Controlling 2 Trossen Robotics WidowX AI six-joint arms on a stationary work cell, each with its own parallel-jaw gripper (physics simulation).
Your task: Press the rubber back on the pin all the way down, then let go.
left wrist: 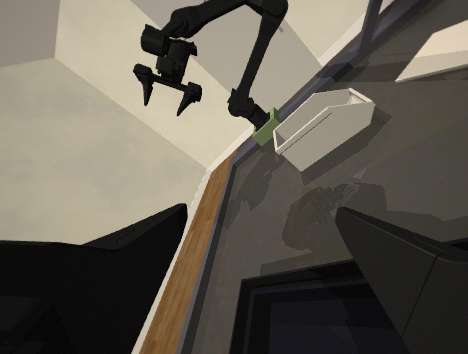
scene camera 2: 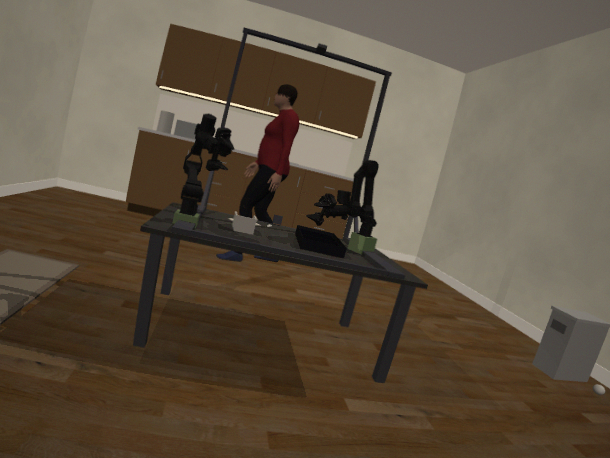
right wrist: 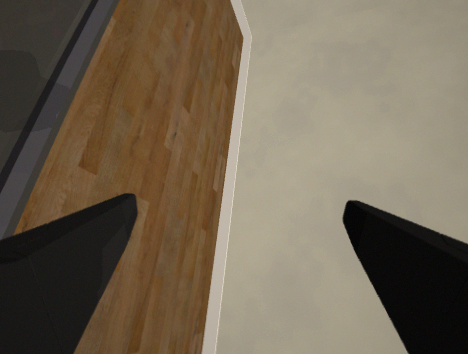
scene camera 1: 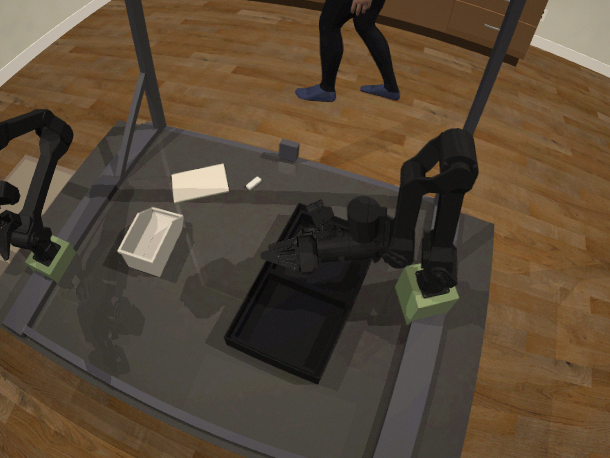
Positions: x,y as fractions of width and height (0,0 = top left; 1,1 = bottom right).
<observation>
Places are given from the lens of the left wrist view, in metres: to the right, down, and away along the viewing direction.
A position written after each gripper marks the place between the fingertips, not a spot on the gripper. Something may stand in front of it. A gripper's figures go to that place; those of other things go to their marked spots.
left gripper (left wrist: 0.56,0.60): 0.02, 0.02, 0.11
right gripper (left wrist: 0.35,0.31): -0.21, -0.19, 0.54
white box (left wrist: 0.70,0.34): 0.16, -0.10, 0.32
</observation>
